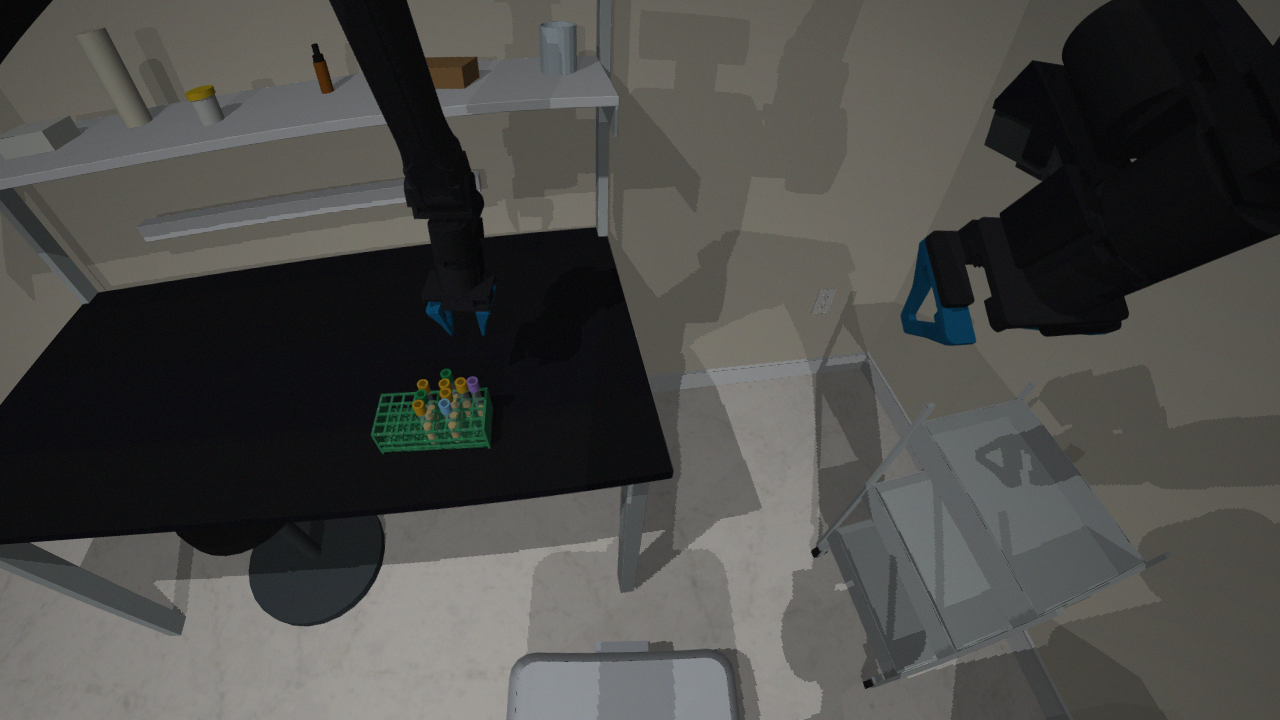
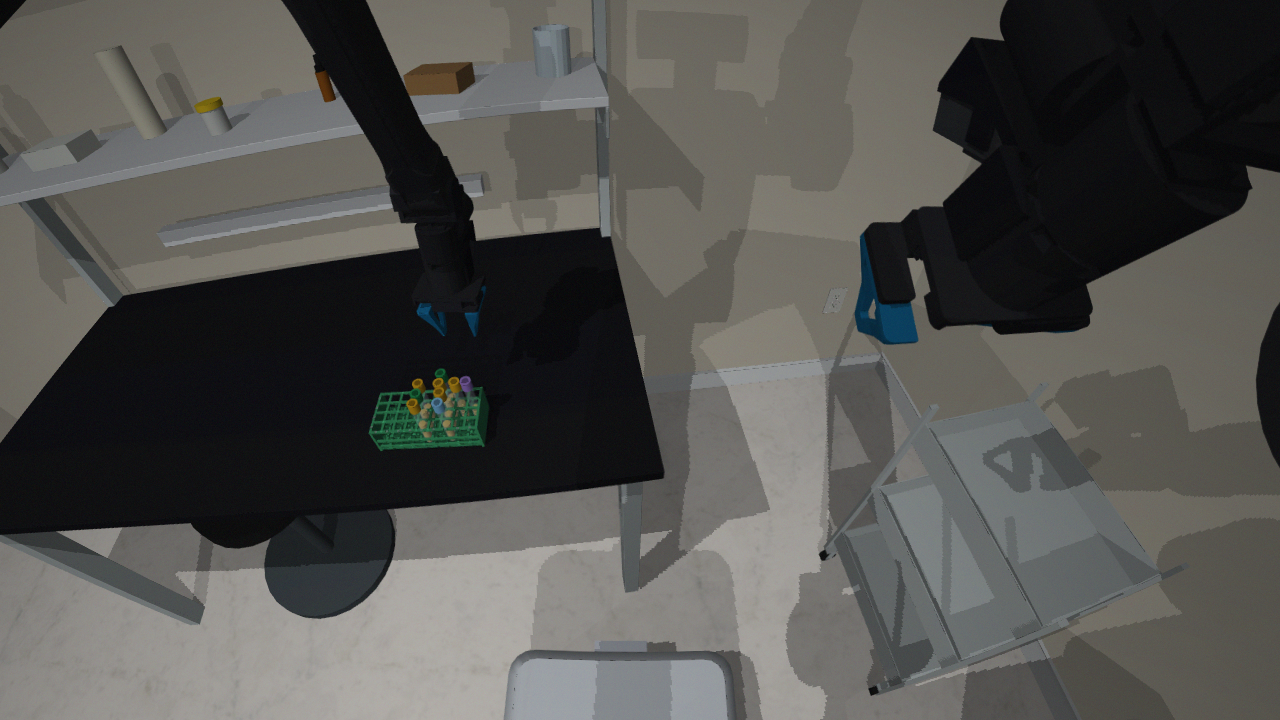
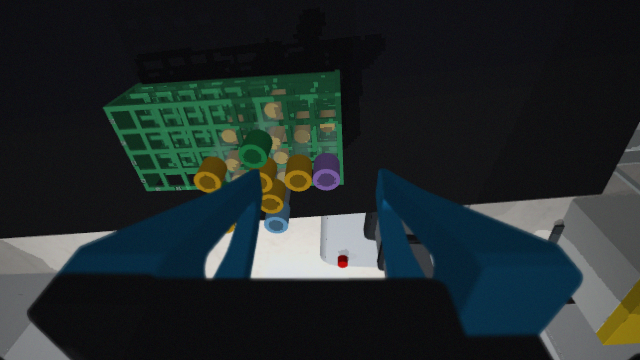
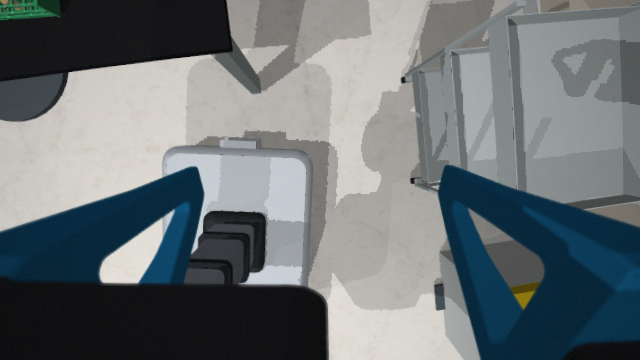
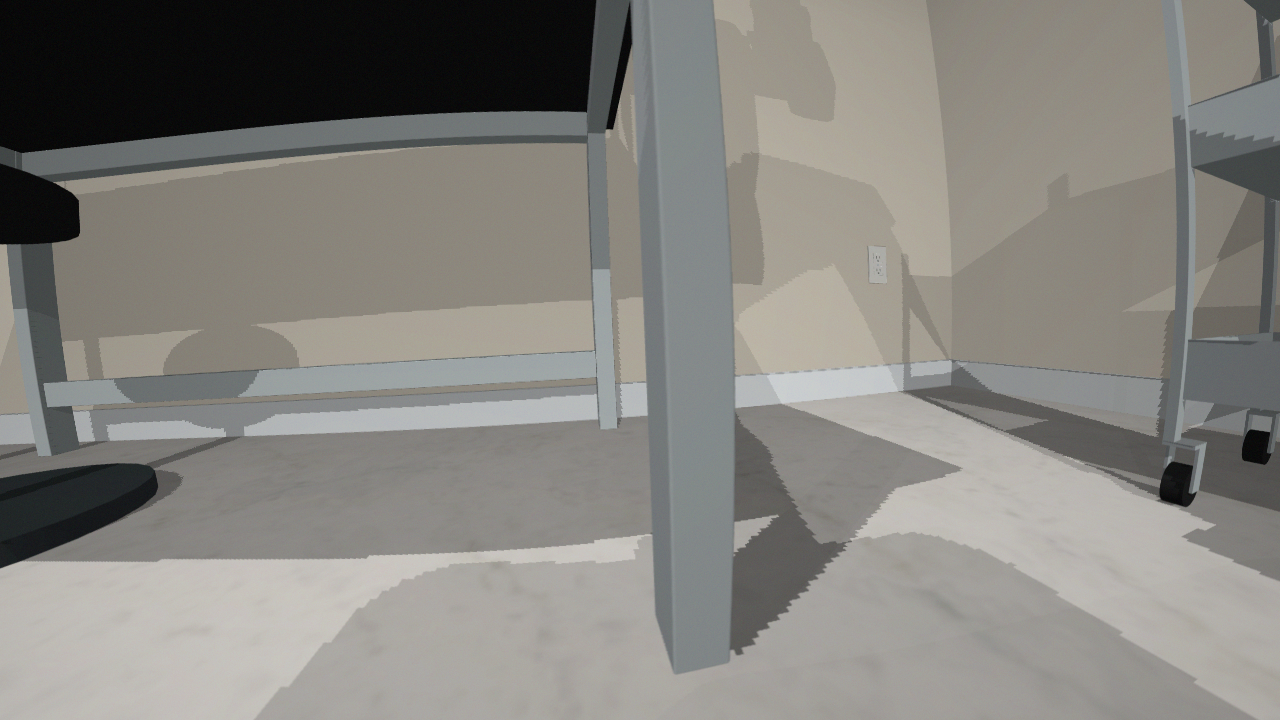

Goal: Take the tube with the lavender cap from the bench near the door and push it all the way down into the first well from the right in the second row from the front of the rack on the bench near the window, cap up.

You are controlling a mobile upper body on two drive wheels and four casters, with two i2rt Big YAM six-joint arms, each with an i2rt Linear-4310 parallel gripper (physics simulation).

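Frame: origin at the left arm's base, x ahead, y left, z up, level; metres.
Seen in the pictures: left gripper, fingertip midpoint: (image 1: 468,333) (image 2: 460,333) (image 3: 319,181); right gripper, fingertip midpoint: (image 1: 956,321) (image 2: 918,318) (image 4: 321,179).
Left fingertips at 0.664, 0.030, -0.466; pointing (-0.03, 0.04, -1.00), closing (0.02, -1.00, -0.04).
Pixels of each thing's middle, then the offset from my left fingertips to it, as dx, dy, dz. "spot": a spot on its surface instead. Level surfaces: height alone.
- tube with the lavender cap, body centre: (image 3: 327,137) (image 1: 478,401) (image 2: 472,400) -0.045, -0.003, -0.118
- green rack, surface spot: (image 3: 300,85) spot: -0.014, +0.022, -0.152
- black bench, surface height: dz -0.182
- wall shelf, surface height: dz +0.275
- bench leg, surface spot: (image 5: 693,358) spot: -0.122, -0.276, -0.733
- round stool base, body centre: (image 1: 316,553) (image 2: 329,548) (image 4: 11,64) -0.045, +0.716, -0.929
The tube with the lavender cap (image 1: 473,384) (image 2: 465,383) (image 3: 326,171) stands cap up in the right-end column of the green rack (image 1: 488,428) (image 2: 484,420) (image 3: 300,85), its cap above the top grid. Its exact row and depth cannot be told. Orange, green and blue capped tubes crowd beside it. The rack stands on the black bench (image 1: 179,376) (image 2: 223,402). My left gripper (image 1: 468,333) (image 2: 460,334) (image 3: 319,181) is part open and empty, behind and above the rack, clear of the tubes. My right gripper (image 4: 321,179) is wide open and empty, over the floor right of the bench.
A wall shelf (image 1: 268,120) with a bottle, jars and boxes is behind the bench. A grey cart (image 4: 504,100) (image 5: 1183,223) stands at the right. A bench leg (image 5: 693,358) is close ahead. A round stool base (image 1: 317,577) is under the bench's front edge.
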